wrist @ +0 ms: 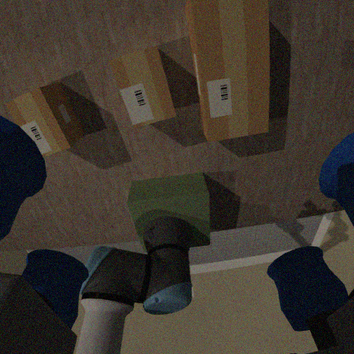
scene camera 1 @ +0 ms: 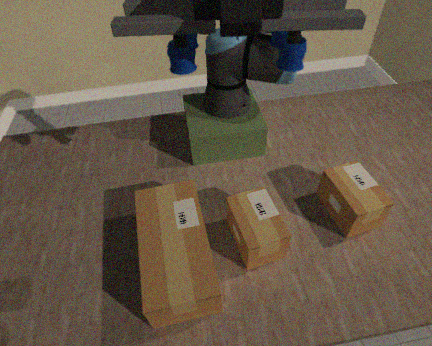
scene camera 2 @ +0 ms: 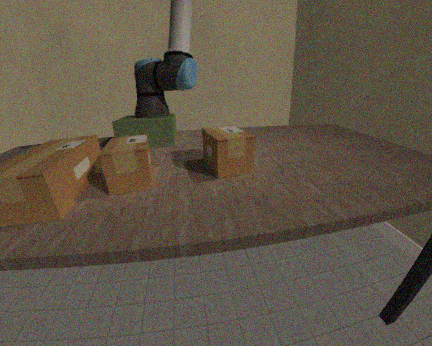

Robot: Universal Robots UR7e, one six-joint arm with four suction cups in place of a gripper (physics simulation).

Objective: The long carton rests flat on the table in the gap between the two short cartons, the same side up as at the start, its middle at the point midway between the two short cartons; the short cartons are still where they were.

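Places are measured from the arm's base along level axes (x right, y up, z back), in centimetres.
Pixels of known places: end effector, tool point: (scene camera 1: 235, 54); arm's base, origin of the base link: (scene camera 1: 226, 104) (scene camera 2: 152, 115).
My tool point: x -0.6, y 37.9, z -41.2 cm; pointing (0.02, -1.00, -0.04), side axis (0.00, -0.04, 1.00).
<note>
Ahead of a thing's pixels: the offset from my tool point to its middle. Level surfaces: height alone.
The long carton @[dx +14.1, dy -43.6, dz -5.4 cm] (scene camera 1: 175, 255) (scene camera 2: 55, 175) (wrist: 235, 55) lies flat on the table, beside the nearer short carton and outside the gap, with its tape seam and a white label on top. That short carton @[dx -4.9, dy -43.6, dz -0.7 cm] (scene camera 1: 257, 230) (scene camera 2: 126, 165) (wrist: 145, 87) stands in the middle of the row. The other short carton @[dx -30.1, dy -43.6, dz +6.9 cm] (scene camera 1: 356, 200) (scene camera 2: 231, 152) (wrist: 47, 120) stands apart at the right in both scene views and at the left in the wrist view. My gripper (scene camera 1: 236, 54) (wrist: 180, 230) hangs high above the table with blue suction cups; no carton hangs from them, so it is open. The gripper does not show in scene camera 2.
The arm stands on a green block (scene camera 1: 227, 142) (scene camera 2: 155, 131) (wrist: 170, 197) behind the row of cartons. The wooden table @[dy -48.6 cm] (scene camera 1: 350, 285) (scene camera 2: 300, 185) carries all three cartons; its front edge crosses the scene camera 2 view. A wall stands behind the arm.
</note>
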